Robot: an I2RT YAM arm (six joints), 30 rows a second.
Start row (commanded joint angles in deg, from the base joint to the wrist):
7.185 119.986 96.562 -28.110 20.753 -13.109
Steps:
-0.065 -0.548 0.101 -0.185 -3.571 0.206
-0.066 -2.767 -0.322 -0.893 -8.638 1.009
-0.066 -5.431 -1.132 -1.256 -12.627 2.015
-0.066 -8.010 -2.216 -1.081 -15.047 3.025
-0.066 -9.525 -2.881 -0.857 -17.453 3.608
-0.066 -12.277 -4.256 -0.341 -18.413 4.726
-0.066 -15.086 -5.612 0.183 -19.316 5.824
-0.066 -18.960 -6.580 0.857 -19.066 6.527
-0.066 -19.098 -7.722 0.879 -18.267 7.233
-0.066 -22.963 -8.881 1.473 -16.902 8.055
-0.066 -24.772 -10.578 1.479 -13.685 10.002
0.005 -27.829 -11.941 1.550 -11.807 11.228
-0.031 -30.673 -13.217 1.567 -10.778 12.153
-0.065 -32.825 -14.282 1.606 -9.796 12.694
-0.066 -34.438 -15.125 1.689 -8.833 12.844
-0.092 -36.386 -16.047 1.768 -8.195 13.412
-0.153 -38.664 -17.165 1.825 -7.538 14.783
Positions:
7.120 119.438 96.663 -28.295 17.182 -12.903
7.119 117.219 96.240 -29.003 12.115 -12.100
7.119 114.555 95.430 -29.366 8.126 -11.094
7.119 111.976 94.346 -29.191 5.706 -10.084
7.119 110.461 93.681 -28.967 3.300 -9.501
7.119 107.709 92.306 -28.451 2.340 -8.383
7.119 104.900 90.950 -27.927 1.437 -7.285
7.119 101.026 89.982 -27.253 1.687 -6.582
7.119 100.888 88.840 -27.231 2.486 -5.876
7.119 97.023 87.681 -26.637 3.851 -5.054
7.119 95.214 85.984 -26.631 7.068 -3.107
7.190 92.157 84.621 -26.560 8.946 -1.881
7.154 89.313 83.345 -26.543 9.975 -0.956
7.120 87.161 82.280 -26.504 10.957 -0.415
7.119 85.548 81.437 -26.421 11.920 -0.265
7.093 83.600 80.515 -26.342 12.558 0.303
7.032 81.322 79.397 -26.285 13.215 1.674

